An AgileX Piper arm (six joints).
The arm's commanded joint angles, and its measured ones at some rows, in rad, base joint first. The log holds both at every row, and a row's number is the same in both.
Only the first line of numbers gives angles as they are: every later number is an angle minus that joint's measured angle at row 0.
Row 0, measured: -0.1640 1.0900 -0.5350 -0.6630 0.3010 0.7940
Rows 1 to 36, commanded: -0.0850 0.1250 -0.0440 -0.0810 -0.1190 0.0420; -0.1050 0.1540 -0.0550 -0.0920 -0.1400 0.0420; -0.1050 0.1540 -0.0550 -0.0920 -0.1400 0.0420; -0.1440 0.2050 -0.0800 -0.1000 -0.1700 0.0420; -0.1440 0.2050 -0.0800 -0.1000 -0.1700 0.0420; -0.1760 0.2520 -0.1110 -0.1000 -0.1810 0.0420; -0.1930 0.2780 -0.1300 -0.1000 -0.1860 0.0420; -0.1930 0.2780 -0.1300 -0.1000 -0.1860 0.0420; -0.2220 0.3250 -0.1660 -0.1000 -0.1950 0.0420; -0.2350 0.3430 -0.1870 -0.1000 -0.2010 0.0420; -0.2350 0.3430 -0.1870 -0.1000 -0.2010 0.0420; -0.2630 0.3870 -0.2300 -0.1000 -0.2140 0.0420; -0.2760 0.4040 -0.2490 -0.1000 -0.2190 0.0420; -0.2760 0.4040 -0.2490 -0.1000 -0.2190 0.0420; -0.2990 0.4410 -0.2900 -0.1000 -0.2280 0.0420; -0.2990 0.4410 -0.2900 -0.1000 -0.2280 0.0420; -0.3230 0.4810 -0.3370 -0.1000 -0.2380 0.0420; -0.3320 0.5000 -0.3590 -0.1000 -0.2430 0.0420; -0.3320 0.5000 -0.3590 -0.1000 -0.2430 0.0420; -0.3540 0.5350 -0.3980 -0.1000 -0.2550 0.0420; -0.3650 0.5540 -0.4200 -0.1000 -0.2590 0.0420; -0.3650 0.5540 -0.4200 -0.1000 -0.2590 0.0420; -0.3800 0.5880 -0.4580 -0.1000 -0.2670 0.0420; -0.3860 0.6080 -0.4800 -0.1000 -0.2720 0.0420; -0.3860 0.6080 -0.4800 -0.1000 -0.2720 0.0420; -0.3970 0.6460 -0.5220 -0.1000 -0.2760 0.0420; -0.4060 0.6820 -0.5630 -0.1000 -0.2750 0.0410; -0.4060 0.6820 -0.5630 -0.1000 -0.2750 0.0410; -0.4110 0.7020 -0.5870 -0.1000 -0.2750 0.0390; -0.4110 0.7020 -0.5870 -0.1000 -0.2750 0.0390; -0.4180 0.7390 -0.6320 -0.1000 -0.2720 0.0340; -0.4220 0.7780 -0.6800 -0.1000 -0.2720 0.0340; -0.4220 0.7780 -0.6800 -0.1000 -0.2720 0.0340; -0.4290 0.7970 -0.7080 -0.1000 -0.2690 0.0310; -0.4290 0.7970 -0.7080 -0.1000 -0.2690 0.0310; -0.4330 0.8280 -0.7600 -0.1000 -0.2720 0.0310
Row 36, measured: -0.4250 0.7940 -0.6920 -0.0860 -0.2200 0.0400
